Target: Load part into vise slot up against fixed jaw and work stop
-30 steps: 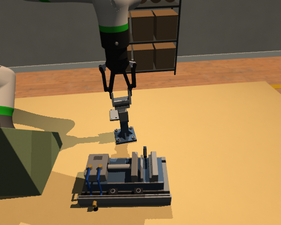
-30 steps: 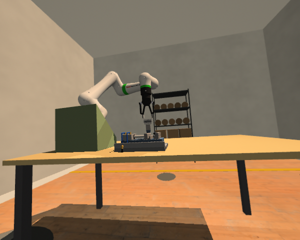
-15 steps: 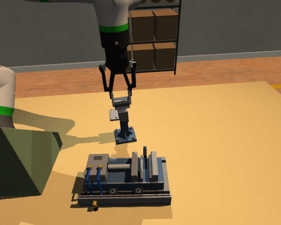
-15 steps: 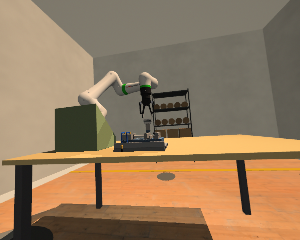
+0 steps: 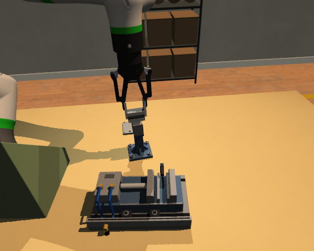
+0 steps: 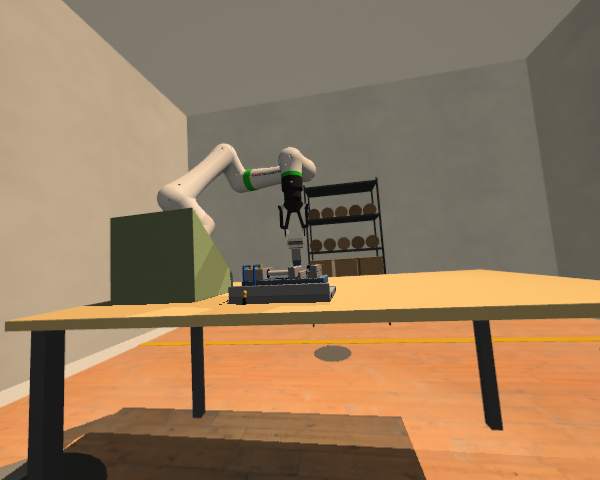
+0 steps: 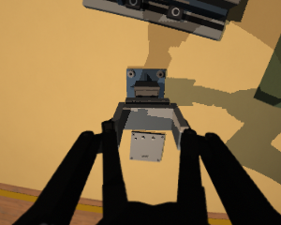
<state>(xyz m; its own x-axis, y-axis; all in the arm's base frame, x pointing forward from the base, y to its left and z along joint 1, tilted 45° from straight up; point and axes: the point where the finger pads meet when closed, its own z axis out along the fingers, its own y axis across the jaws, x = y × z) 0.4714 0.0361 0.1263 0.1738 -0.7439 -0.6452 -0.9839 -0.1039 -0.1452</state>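
Now: hand 1 cm to the left of the part and 3 cm above it. From my hand the other things lie so: cylinder rod (1 cm behind, 23 cm to the right, 13 cm below); V-block post (15 cm below); work stop (8 cm ahead, 19 cm to the right, 12 cm below).
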